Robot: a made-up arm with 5 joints.
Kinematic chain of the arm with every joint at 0, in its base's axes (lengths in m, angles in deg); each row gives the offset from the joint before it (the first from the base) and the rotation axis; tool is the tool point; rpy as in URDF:
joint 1: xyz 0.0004 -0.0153 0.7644 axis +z
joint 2: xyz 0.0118 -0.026 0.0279 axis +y
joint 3: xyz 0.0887 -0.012 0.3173 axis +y
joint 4: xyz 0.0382 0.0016 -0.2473 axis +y
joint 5: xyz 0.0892 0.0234 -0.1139 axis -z
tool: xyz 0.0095 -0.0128 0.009 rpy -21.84 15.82 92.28
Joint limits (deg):
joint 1: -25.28..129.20
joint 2: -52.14..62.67
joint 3: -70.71..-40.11
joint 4: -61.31..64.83
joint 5: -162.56..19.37
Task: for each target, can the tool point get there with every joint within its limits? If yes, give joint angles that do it. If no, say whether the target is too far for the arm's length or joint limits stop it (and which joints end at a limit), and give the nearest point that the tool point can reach.
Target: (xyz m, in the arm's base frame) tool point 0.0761 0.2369 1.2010
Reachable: yes | joints 73.05 -37.39 -52.16 14.40 -115.87
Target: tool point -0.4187 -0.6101 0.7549
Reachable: no: joint limits stop it (at a limit: joint 1, joint 2, joint 3, joint 4, joint 5) | nearest point 0.1459 -0.1153 0.5176 | short by 0.787 m
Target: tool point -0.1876 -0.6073 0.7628
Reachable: no: joint limits stop it (at a limit: joint 1, joint 3, joint 4, joint 5) | nearest point 0.2656 -0.1717 0.6698 | short by 0.635 m
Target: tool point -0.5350 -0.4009 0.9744
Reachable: no: joint limits stop it (at a limit: joint 2, joint 3, joint 4) | nearest point -0.0894 -0.0799 1.3203 | short by 0.649 m
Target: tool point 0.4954 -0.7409 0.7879
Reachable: no: too far | nearest point 0.5161 -0.2901 0.7889 | short by 0.451 m
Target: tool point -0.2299 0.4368 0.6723
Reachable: yes | joints 116.72 38.17 -62.53 24.51 -128.89
